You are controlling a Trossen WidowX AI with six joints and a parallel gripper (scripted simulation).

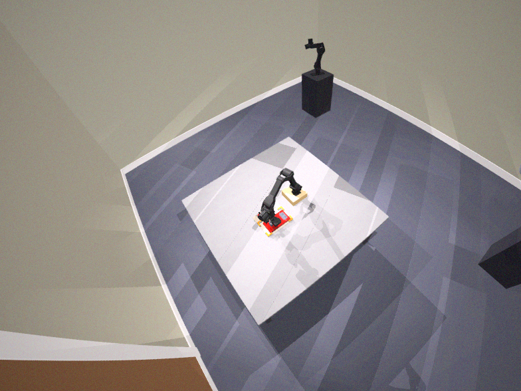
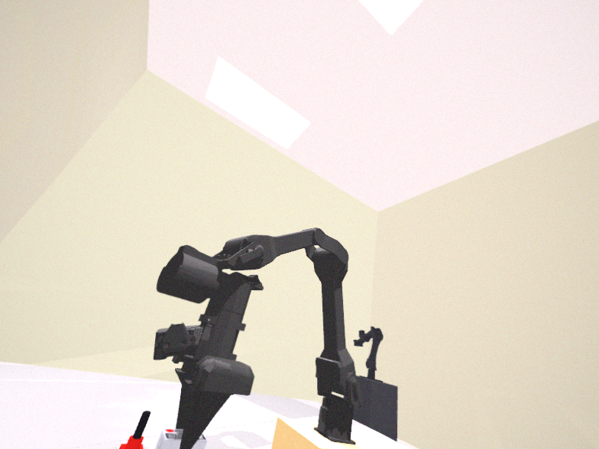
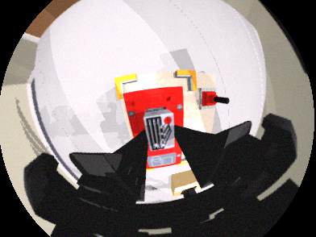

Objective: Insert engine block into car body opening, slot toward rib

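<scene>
Now: the grey engine block 10 mm below my gripper tip.
</scene>
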